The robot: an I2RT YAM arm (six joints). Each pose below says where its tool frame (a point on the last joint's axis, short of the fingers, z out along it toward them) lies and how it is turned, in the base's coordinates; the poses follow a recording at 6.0 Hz.
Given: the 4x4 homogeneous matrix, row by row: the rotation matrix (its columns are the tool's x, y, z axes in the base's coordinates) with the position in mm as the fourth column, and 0 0 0 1 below. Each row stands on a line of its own.
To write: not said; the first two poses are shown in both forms.
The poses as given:
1:
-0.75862 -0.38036 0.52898 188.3
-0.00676 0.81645 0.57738 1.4
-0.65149 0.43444 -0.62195 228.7
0 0 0 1
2:
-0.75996 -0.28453 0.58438 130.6
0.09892 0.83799 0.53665 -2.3
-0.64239 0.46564 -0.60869 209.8
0 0 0 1
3:
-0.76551 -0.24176 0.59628 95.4
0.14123 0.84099 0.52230 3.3
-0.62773 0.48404 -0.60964 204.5
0 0 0 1
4:
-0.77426 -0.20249 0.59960 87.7
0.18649 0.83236 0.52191 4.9
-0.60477 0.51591 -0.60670 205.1
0 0 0 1
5:
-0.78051 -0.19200 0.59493 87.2
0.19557 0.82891 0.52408 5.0
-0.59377 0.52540 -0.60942 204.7
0 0 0 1
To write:
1:
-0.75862 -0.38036 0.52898 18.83
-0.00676 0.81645 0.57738 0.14
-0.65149 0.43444 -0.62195 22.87
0 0 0 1

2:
-0.75996 -0.28453 0.58438 13.06
0.09892 0.83799 0.53665 -0.23
-0.64239 0.46564 -0.60869 20.98
0 0 0 1

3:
-0.76551 -0.24176 0.59628 9.54
0.14123 0.84099 0.52230 0.33
-0.62773 0.48404 -0.60964 20.45
0 0 0 1

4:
-0.77426 -0.20249 0.59960 8.77
0.18649 0.83236 0.52191 0.49
-0.60477 0.51591 -0.60670 20.51
0 0 0 1

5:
-0.78051 -0.19200 0.59493 8.72
0.19557 0.82891 0.52408 0.50
-0.59377 0.52540 -0.60942 20.47
0 0 0 1

